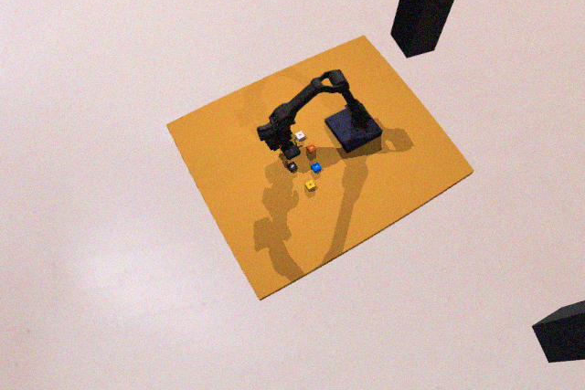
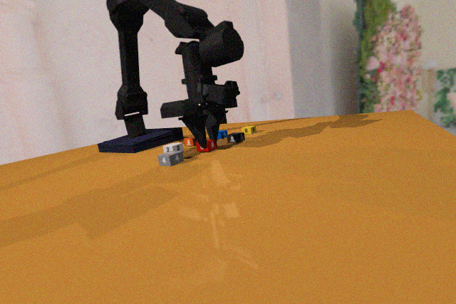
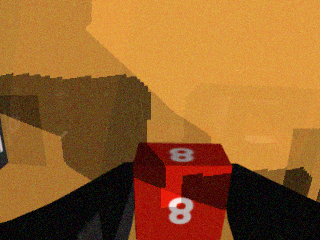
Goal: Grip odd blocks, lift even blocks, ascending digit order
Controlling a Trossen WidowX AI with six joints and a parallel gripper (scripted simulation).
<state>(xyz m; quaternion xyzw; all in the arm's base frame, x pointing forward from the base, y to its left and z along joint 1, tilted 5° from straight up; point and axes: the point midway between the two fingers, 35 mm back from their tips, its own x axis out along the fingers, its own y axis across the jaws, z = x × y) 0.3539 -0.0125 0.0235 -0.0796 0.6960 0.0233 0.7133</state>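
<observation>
My gripper tip is 10 mm past the red block. From my gripper tip the other things lie so: black block: 100 mm to the left; white block: 90 mm behind, 30 mm to the right; grey block: 10 mm behind, 90 mm to the right.
</observation>
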